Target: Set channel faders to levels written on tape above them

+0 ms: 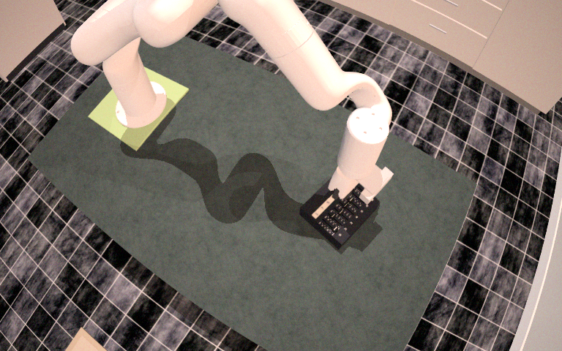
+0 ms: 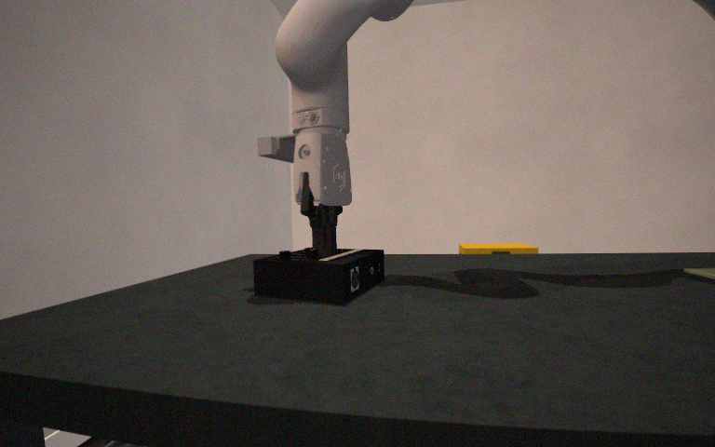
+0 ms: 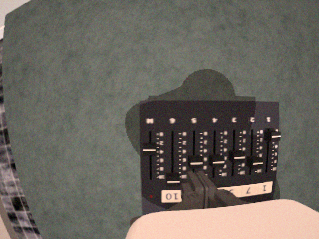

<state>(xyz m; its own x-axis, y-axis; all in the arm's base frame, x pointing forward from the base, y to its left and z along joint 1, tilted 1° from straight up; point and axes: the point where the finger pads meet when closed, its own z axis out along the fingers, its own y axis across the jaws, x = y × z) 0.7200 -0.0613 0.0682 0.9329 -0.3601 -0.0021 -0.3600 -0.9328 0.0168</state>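
The master fader lies 5 cm ahead of my hand, 3 cm to the left of it and 1 cm below it.
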